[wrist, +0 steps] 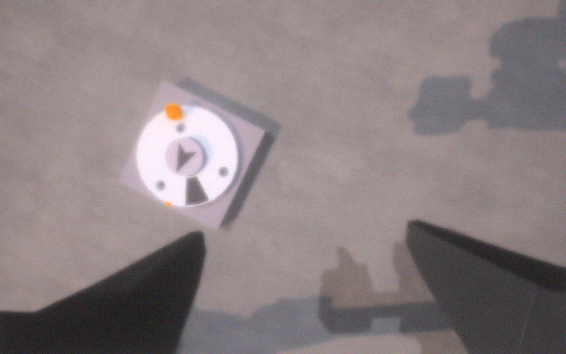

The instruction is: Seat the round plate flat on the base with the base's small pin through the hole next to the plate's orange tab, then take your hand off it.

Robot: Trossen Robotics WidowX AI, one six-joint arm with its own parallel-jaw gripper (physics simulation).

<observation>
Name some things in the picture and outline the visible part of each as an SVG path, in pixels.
My gripper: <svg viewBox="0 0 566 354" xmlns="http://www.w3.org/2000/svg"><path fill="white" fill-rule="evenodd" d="M203 232L192 231L107 278L38 311L0 311L0 354L175 354L201 279L206 257ZM408 222L406 245L421 277L469 354L566 354L565 267L511 250L508 251L507 249L421 220L411 220Z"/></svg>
A round white plate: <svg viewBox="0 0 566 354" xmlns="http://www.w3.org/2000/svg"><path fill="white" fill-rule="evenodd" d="M166 106L166 111L157 115L148 124L138 143L137 162L143 181L148 189L159 199L169 204L193 207L214 200L230 185L237 170L238 151L233 134L219 117L207 110L189 106ZM161 180L166 184L166 188L163 191L158 188L158 182ZM220 168L227 167L229 169L227 177L222 177L220 175ZM195 138L203 144L206 150L207 160L204 168L193 176L178 176L174 174L165 163L165 150L167 146L177 138ZM183 123L186 125L186 130L184 133L180 134L177 128L178 125Z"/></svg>
</observation>
